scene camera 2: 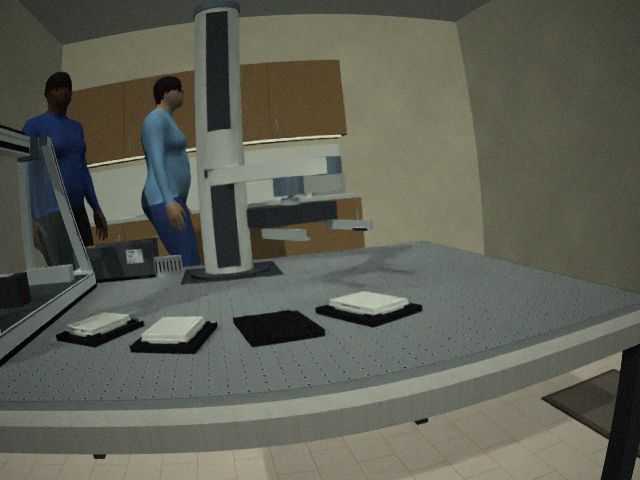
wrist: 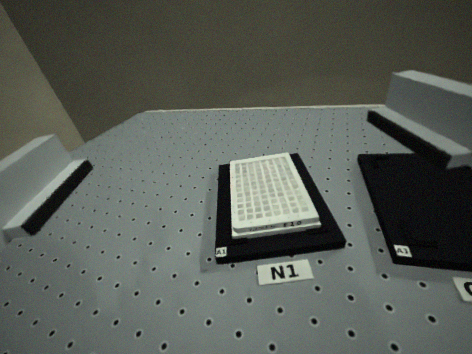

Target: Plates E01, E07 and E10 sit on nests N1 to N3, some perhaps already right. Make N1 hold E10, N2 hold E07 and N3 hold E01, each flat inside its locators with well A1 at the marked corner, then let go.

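Pixels of known places: gripper, between the fingertips: (scene camera 2: 339, 229) (wrist: 222, 124); arm's base, origin of its link: (scene camera 2: 230, 276).
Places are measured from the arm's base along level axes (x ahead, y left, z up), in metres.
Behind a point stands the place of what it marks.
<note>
My gripper (scene camera 2: 316, 230) (wrist: 222, 124) {x 0.578, y 0.213, z 0.158 m} is open and empty, high above the table, its fingers spread wide. In the wrist view, a white plate (wrist: 270, 187) {x 0.676, y 0.222, z 0.039 m} whose label seems to read E10 sits on black nest N1 (wrist: 280, 250) {x 0.608, y 0.196, z 0.024 m}, whose A1 mark is at the near left corner. The plate's own A1 corner cannot be made out. This plate (scene camera 2: 368, 302) {x 0.705, y 0.224, z 0.038 m} is on the right nest (scene camera 2: 373, 319) {x 0.772, y 0.211, z 0.025 m} in the scene view. Two more white plates (scene camera 2: 99, 322) {x 0.658, y -0.286, z 0.038 m} (scene camera 2: 174, 329) {x 0.747, y -0.119, z 0.038 m} sit on the left nests (scene camera 2: 95, 339) {x 0.733, y -0.279, z 0.025 m} (scene camera 2: 162, 348) {x 0.801, y -0.139, z 0.022 m}; their labels are unreadable.
An empty black nest (scene camera 2: 279, 327) {x 0.743, y 0.060, z 0.025 m} (wrist: 420, 210) {x 0.685, y 0.077, z 0.025 m} lies beside N1. The robot column (scene camera 2: 223, 206) {x 0.077, y 0.000, z 0.214 m} stands at the back. A framed machine (scene camera 2: 67, 206) {x 0.083, y -0.516, z 0.276 m} stands at the left, with a dark box (scene camera 2: 121, 260) {x -0.035, y -0.365, z 0.079 m} behind. Two people (scene camera 2: 57, 155) (scene camera 2: 168, 155) stand beyond the table.
</note>
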